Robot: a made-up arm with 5 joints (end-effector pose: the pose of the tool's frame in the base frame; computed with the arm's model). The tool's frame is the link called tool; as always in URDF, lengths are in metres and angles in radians. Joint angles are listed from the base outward.
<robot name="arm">
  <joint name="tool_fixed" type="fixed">
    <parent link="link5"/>
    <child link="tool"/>
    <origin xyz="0 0 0" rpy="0 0 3.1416"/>
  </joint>
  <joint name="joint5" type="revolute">
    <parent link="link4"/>
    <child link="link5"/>
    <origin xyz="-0.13 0.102 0" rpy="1.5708 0 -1.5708"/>
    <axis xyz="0 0 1"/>
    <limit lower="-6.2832" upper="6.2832"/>
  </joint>
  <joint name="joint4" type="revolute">
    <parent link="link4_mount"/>
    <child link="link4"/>
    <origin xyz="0.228 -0.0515 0" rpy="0 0 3.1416"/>
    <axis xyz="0 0 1"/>
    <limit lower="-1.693" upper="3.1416"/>
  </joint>
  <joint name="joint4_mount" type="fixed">
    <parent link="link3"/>
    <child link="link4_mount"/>
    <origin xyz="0.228 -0.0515 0" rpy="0 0 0"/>
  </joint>
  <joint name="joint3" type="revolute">
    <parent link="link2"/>
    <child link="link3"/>
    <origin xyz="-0.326 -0.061 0" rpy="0 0 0"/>
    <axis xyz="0 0 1"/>
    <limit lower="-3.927" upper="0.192"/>
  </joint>
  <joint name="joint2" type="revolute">
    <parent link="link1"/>
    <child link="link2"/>
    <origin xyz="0 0 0" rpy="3.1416 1.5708 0"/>
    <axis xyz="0 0 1"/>
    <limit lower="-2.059" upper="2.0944"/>
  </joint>
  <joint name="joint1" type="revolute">
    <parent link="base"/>
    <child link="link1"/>
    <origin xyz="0 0 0.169" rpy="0 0 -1.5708"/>
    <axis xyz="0 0 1"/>
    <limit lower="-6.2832" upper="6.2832"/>
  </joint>
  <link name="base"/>
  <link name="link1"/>
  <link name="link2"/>
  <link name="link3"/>
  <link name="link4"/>
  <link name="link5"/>
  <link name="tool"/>
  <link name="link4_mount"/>
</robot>
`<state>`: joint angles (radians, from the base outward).
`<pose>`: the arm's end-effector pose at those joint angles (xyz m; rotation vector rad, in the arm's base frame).
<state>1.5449 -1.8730 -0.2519 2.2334 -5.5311</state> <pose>0.0024 0.0915 0.3175 2.8060 1.1745 -0.0677</pose>
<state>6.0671 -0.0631 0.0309 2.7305 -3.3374</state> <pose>0.0098 -0.0022 0.1194 -0.0045 -0.4464 -0.4051</pose>
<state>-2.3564 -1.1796 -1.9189 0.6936 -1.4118</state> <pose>0.2472 0.2471 0.9745 0.6665 -0.3405 -0.5976</pose>
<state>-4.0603 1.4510 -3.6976 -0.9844 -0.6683</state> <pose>-0.3089 0.4046 0.6334 0.0124 0.0987 -1.5859</pose>
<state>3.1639 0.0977 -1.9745 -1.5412 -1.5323</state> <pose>-0.3626 -0.0081 0.8203 -0.2135 0.2169 -1.4996</pose>
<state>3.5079 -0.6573 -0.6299 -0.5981 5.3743</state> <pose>-0.3807 -0.1461 0.5728 0.7560 -1.0206 -0.4686</pose>
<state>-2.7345 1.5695 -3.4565 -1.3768 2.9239</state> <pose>-0.5605 -0.2417 0.4647 -0.1723 -0.0557 -2.9470</pose>
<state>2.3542 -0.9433 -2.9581 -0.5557 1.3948</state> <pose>0.5422 -0.5444 0.6036 1.1829 0.6154 0.5162</pose>
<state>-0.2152 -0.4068 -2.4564 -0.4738 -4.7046</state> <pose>-0.1680 0.0367 1.0670 0.1396 -0.1748 -1.7719</pose>
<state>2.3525 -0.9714 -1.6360 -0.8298 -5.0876</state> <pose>0.1597 -0.1609 0.9428 0.2492 0.1627 0.4035</pose>
